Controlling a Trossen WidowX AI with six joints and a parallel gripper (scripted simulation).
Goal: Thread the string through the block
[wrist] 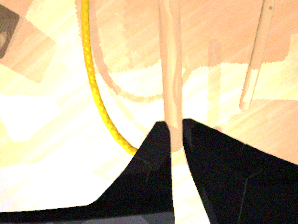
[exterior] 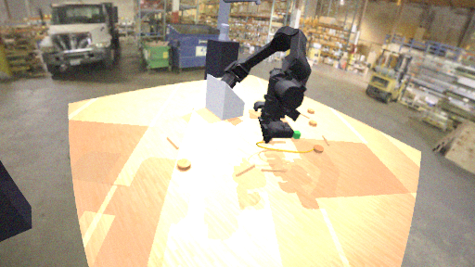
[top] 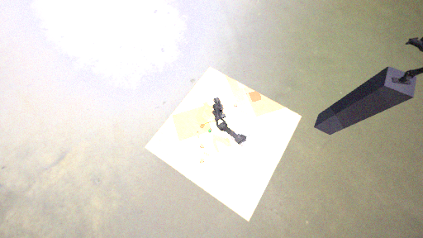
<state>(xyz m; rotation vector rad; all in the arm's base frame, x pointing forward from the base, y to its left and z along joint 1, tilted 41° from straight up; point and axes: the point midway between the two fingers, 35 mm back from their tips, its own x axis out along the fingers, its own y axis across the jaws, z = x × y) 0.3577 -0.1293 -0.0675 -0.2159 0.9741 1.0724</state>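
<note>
Now: the wooden block 50 mm behind my gripper tip, 100 mm to the left of it and 40 mm below it. The rest, counted from my gripper tip: green object: 220 mm to the left, 50 mm below; then thin wooden stick: 10 mm ahead, 10 mm to the left; then round wooden button: 110 mm ahead, 210 mm to the left, 50 mm below.
</note>
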